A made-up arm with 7 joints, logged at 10 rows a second.
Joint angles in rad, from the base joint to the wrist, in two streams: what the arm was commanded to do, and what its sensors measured. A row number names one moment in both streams.
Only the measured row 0 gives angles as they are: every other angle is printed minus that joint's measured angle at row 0.
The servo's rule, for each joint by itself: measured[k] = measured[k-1] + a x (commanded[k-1-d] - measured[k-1]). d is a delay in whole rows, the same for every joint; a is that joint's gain. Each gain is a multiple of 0.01, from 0.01 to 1. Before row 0 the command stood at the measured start. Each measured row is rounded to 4 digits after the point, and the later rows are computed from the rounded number. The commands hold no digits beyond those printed.
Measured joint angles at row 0:
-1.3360 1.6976 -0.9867 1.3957 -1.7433 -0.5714 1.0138
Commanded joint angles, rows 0 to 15:
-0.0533 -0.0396 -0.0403 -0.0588 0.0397 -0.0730 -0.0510
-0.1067 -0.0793 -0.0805 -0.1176 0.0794 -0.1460 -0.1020
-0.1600 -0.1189 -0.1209 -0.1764 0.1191 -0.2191 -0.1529
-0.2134 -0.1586 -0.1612 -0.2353 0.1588 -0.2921 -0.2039
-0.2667 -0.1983 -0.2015 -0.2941 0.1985 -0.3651 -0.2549
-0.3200 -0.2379 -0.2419 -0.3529 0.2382 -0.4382 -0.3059
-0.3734 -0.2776 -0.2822 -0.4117 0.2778 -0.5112 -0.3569
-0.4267 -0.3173 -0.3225 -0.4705 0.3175 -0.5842 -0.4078
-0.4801 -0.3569 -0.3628 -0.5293 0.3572 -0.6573 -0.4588
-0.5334 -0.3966 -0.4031 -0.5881 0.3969 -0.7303 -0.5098
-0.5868 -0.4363 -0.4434 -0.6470 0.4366 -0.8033 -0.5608
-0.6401 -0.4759 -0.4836 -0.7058 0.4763 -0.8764 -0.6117
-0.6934 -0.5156 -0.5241 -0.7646 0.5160 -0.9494 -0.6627
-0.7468 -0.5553 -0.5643 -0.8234 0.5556 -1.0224 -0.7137
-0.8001 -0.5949 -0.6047 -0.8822 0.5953 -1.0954 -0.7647
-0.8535 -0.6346 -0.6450 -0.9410 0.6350 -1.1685 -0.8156
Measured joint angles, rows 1 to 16:
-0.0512 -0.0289 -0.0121 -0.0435 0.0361 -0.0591 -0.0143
-0.1045 -0.0657 -0.0326 -0.0983 0.0755 -0.1295 -0.0389
-0.1578 -0.1045 -0.0591 -0.1561 0.1152 -0.2021 -0.0708
-0.2112 -0.1440 -0.0897 -0.2147 0.1549 -0.2750 -0.1081
-0.2645 -0.1836 -0.1232 -0.2735 0.1946 -0.3480 -0.1492
-0.3178 -0.2232 -0.1588 -0.3323 0.2343 -0.4211 -0.1931
-0.3712 -0.2629 -0.1958 -0.3911 0.2739 -0.4941 -0.2390
-0.4245 -0.3026 -0.2338 -0.4499 0.3136 -0.5671 -0.2863
-0.4779 -0.3422 -0.2725 -0.5087 0.3533 -0.6402 -0.3346
-0.5312 -0.3819 -0.3117 -0.5675 0.3930 -0.7132 -0.3837
-0.5846 -0.4216 -0.3512 -0.6263 0.4327 -0.7862 -0.4333
-0.6379 -0.4612 -0.3909 -0.6851 0.4724 -0.8593 -0.4833
-0.6912 -0.5009 -0.4309 -0.7439 0.5121 -0.9323 -0.5335
-0.7446 -0.5406 -0.4709 -0.8027 0.5517 -1.0053 -0.5840
-0.7979 -0.5802 -0.5110 -0.8615 0.5914 -1.0783 -0.6346
-0.8513 -0.6199 -0.5512 -0.9203 0.6311 -1.1514 -0.6853
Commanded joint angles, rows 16 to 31:
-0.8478 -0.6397 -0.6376 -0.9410 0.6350 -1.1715 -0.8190
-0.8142 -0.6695 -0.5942 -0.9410 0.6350 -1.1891 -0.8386
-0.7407 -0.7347 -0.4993 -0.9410 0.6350 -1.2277 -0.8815
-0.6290 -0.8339 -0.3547 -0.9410 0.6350 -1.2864 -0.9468
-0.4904 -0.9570 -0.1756 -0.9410 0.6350 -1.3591 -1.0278
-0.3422 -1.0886 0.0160 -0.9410 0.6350 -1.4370 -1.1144
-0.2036 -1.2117 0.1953 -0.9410 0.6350 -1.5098 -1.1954
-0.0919 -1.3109 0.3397 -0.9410 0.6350 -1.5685 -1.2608
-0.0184 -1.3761 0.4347 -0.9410 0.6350 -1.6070 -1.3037
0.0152 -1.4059 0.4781 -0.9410 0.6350 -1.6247 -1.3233
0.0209 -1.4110 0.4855 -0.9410 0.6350 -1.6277 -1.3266
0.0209 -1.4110 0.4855 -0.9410 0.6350 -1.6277 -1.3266
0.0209 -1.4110 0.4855 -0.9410 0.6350 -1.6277 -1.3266
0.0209 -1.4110 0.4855 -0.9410 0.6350 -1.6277 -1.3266
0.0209 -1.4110 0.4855 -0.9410 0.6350 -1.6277 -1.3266
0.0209 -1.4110 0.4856 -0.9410 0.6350 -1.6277 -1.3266
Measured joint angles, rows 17 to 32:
-0.8479 -0.6344 -0.5771 -0.9356 0.6346 -1.1677 -0.7227
-0.8155 -0.6600 -0.5822 -0.9396 0.6350 -1.1850 -0.7552
-0.7437 -0.7145 -0.5573 -0.9406 0.6350 -1.2196 -0.7906
-0.6336 -0.8017 -0.4965 -0.9409 0.6350 -1.2737 -0.8343
-0.4961 -0.9151 -0.4002 -0.9410 0.6350 -1.3429 -0.8885
-0.3484 -1.0418 -0.2753 -0.9410 0.6350 -1.4191 -0.9518
-0.2094 -1.1658 -0.1341 -0.9410 0.6350 -1.4926 -1.0200
-0.0966 -1.2717 0.0080 -0.9410 0.6350 -1.5541 -1.0874
-0.0215 -1.3479 0.1360 -0.9410 0.6350 -1.5969 -1.1480
0.0137 -1.3902 0.2386 -0.9410 0.6350 -1.6194 -1.1971
0.0206 -1.4054 0.3127 -0.9410 0.6350 -1.6261 -1.2334
0.0209 -1.4095 0.3645 -0.9410 0.6350 -1.6274 -1.2595
0.0209 -1.4106 0.4008 -0.9410 0.6350 -1.6276 -1.2783
0.0209 -1.4109 0.4262 -0.9410 0.6350 -1.6277 -1.2918
0.0209 -1.4110 0.4440 -0.9410 0.6350 -1.6277 -1.3015
0.0209 -1.4110 0.4565 -0.9410 0.6350 -1.6277 -1.3085

